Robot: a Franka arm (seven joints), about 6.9 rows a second.
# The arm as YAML. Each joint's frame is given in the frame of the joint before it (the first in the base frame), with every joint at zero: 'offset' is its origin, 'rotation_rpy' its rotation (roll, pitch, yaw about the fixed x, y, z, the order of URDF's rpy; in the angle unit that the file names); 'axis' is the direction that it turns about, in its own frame. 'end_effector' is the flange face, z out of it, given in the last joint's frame.
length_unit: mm
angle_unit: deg
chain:
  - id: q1
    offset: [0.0, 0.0, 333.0]
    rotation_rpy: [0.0, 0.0, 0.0]
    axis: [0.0, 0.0, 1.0]
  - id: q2
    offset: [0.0, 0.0, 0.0]
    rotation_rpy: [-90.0, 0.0, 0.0]
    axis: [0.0, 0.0, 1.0]
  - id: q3
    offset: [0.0, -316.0, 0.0]
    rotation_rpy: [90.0, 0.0, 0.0]
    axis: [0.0, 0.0, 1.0]
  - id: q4
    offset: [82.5, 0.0, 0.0]
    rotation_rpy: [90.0, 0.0, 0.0]
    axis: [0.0, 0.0, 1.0]
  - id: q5
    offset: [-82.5, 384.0, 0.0]
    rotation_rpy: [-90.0, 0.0, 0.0]
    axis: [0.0, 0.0, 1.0]
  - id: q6
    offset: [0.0, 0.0, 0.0]
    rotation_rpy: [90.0, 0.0, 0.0]
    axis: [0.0, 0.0, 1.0]
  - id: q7
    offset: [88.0, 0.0, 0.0]
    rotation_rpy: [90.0, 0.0, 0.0]
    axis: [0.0, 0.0, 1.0]
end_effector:
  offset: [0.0, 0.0, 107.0]
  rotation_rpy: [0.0, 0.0, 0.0]
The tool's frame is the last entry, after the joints.
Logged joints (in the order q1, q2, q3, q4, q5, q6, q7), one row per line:
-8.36, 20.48, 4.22, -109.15, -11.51, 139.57, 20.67
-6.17, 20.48, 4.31, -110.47, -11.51, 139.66, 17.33
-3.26, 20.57, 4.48, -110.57, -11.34, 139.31, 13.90
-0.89, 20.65, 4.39, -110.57, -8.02, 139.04, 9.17
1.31, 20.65, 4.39, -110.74, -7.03, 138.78, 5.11
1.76, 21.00, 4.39, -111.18, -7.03, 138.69, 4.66
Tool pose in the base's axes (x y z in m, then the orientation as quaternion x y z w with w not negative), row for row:
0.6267, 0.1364, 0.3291, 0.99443, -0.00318, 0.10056, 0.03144
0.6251, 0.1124, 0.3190, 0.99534, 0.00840, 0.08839, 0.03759
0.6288, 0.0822, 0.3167, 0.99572, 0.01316, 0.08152, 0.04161
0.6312, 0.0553, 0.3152, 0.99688, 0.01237, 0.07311, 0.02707
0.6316, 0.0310, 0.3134, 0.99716, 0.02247, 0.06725, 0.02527
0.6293, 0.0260, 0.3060, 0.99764, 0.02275, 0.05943, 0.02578
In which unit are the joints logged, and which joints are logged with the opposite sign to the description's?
The joints are logged in degrees. Opposite sign: q1.
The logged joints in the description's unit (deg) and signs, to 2 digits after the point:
8.36, 20.48, 4.22, -109.15, -11.51, 139.57, 20.67
6.17, 20.48, 4.31, -110.47, -11.51, 139.66, 17.33
3.26, 20.57, 4.48, -110.57, -11.34, 139.31, 13.90
0.89, 20.65, 4.39, -110.57, -8.02, 139.04, 9.17
-1.31, 20.65, 4.39, -110.74, -7.03, 138.78, 5.11
-1.76, 21.00, 4.39, -111.18, -7.03, 138.69, 4.66

